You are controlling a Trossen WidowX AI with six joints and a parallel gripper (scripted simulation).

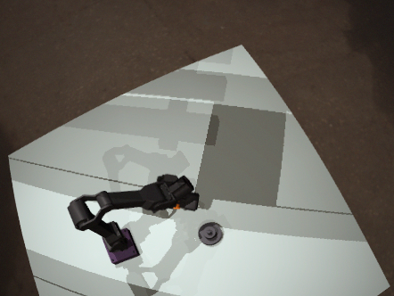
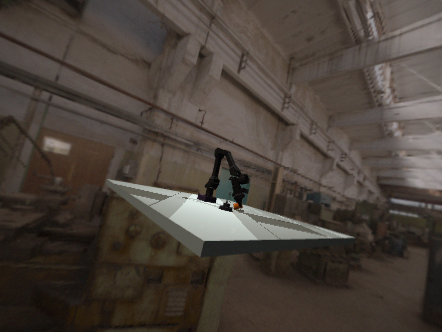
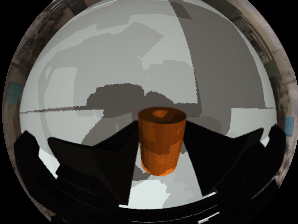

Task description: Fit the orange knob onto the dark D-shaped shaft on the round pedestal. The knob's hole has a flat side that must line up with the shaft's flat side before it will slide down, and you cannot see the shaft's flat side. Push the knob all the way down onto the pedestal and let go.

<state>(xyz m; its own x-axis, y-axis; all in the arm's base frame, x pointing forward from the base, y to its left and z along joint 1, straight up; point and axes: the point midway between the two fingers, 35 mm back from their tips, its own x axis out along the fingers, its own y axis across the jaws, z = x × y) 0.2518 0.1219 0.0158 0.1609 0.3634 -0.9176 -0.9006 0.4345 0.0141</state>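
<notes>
Right now my gripper tip is 10 mm past the orange knob and 20 mm to the left of it. The rest, counted from my gripper tip: dark round pedestal (80 mm ahead, 170 mm to the right).
</notes>
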